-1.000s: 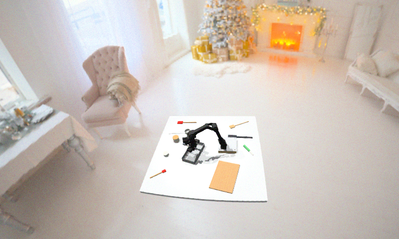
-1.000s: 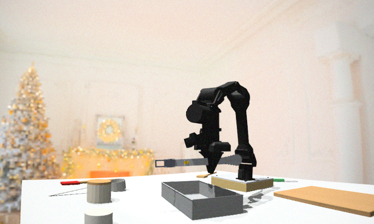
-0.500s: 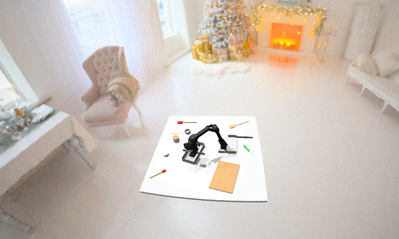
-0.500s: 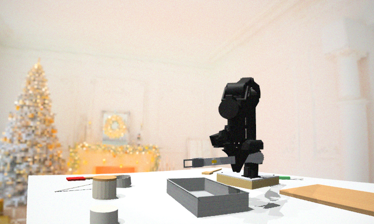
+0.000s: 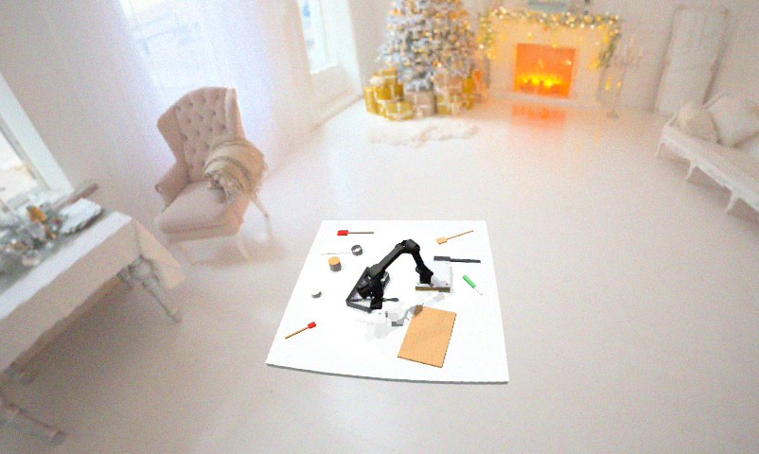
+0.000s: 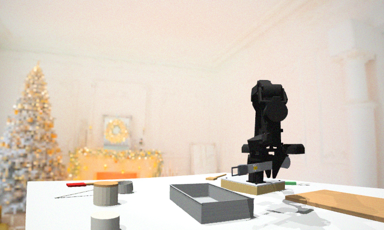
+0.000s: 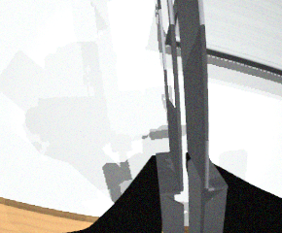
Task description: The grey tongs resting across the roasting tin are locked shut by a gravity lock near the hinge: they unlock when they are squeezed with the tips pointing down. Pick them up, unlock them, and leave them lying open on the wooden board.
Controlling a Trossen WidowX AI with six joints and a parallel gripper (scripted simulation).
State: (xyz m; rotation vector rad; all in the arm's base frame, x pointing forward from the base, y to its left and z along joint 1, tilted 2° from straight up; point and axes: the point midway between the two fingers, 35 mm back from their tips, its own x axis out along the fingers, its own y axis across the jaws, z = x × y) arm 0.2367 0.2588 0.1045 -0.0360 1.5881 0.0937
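Now: gripper tip 280 mm past the wooden board, 110 mm to the right of it and 100 mm above it. From my gripper tip the other things lie so: green-handled tool 540 mm behind, 260 mm to the right, 100 mm below; then lidded cream jar 380 mm ahead, 360 mm to the right, 70 mm below; then grey roasting tin 170 mm to the right, 110 mm ahead, 80 mm below.
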